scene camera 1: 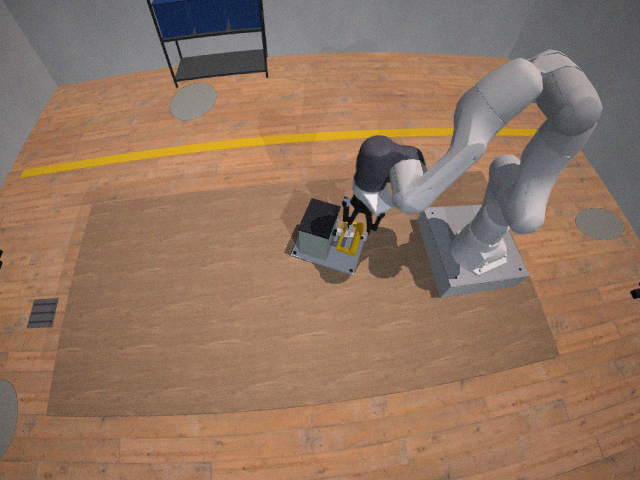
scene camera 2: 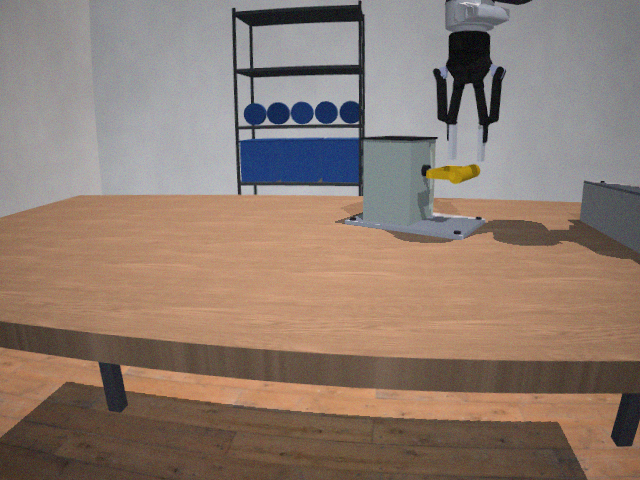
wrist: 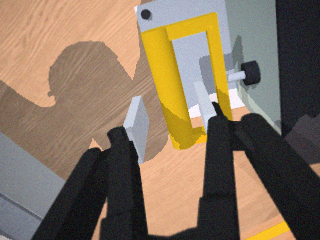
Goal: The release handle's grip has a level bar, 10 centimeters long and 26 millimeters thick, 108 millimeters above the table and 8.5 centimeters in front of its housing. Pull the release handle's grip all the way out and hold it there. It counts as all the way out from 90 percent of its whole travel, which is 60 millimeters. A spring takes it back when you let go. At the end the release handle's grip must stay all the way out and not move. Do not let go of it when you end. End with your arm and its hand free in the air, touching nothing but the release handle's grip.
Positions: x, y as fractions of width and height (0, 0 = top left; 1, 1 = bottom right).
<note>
I see my gripper (scene camera 2: 0.73, 0.33) and a grey baseplate (scene camera 2: 0.69, 0.47).
My gripper is seen too in the wrist view (wrist: 0.53, 0.43). The grey baseplate also shows in scene camera 1 (scene camera 1: 0.53, 0.54).
</note>
